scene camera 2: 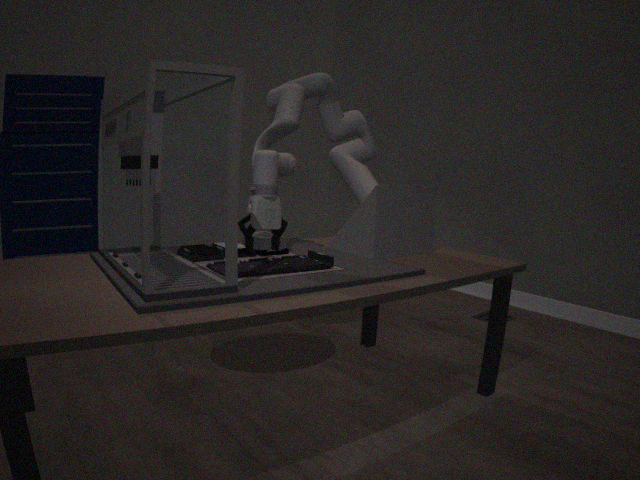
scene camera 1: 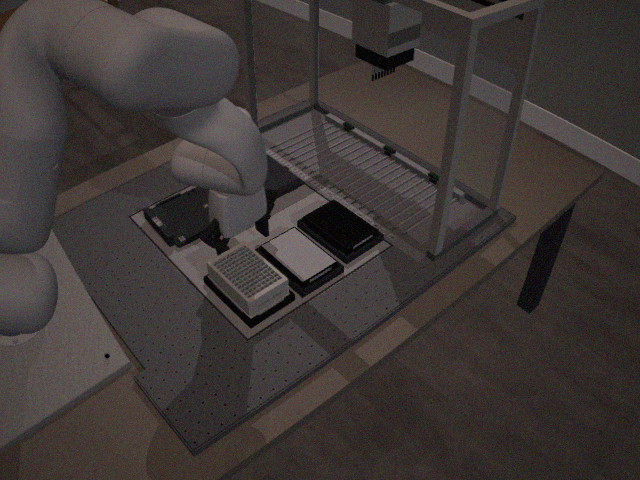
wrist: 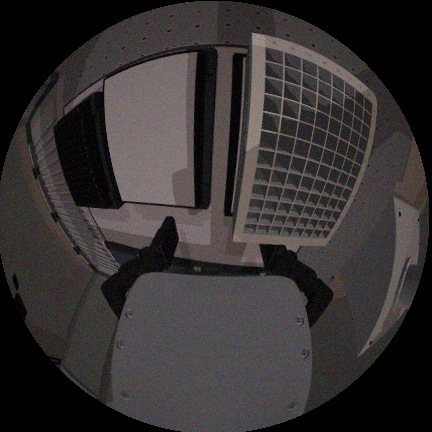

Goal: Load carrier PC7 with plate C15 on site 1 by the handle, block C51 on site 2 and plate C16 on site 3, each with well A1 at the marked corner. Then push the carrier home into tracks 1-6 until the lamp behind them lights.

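Places are measured from the arm's base along level axes (x ahead, y left, z up), in centimetres.
Pixels of known places: gripper, fingertip midpoint: [scene camera 2: 262,250] [scene camera 1: 243,245] [wrist: 218,228]; arm's base at its link origin: [scene camera 2: 380,212].
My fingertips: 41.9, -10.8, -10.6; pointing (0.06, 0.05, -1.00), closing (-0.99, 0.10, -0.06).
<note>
Ahead of a thing's pixels: the offset from my fingertips to its middle, as dx, dy, dz. Level surfaces: height alone.
A pale deep-well block @(-6.5, -7.4, +1.2) [scene camera 1: 248,276] [wrist: 310,145] stands on a black stand at the near end of the light mat. A flat white-topped plate @(+4.4, -9.6, -0.2) [scene camera 1: 302,253] [wrist: 150,130] sits on the middle stand, and a black plate @(+15.8, -10.3, -0.2) [scene camera 1: 338,224] [wrist: 82,155] on the stand nearest the tracks. No plate labels can be read. The dark carrier @(+8.6, +14.4, -0.6) [scene camera 1: 178,214] [scene camera 2: 273,265] lies along the mat's other side, partly hidden by the arm. My gripper [scene camera 1: 243,239] [scene camera 2: 263,248] [wrist: 218,228] is open and empty, low between the carrier and the stands; one finger is near the block's end in the wrist view.
The tracked deck @(dz -2.0) [scene camera 1: 361,173] lies beyond the mat, inside a frame with upright posts [scene camera 1: 452,155] [scene camera 2: 233,180]. A pipetting head [scene camera 1: 385,31] [scene camera 2: 138,161] hangs above the deck. Several small dark green parts line the deck's far edge. A perforated grey board @(dz -2.0) [scene camera 1: 289,356] surrounds the mat.
</note>
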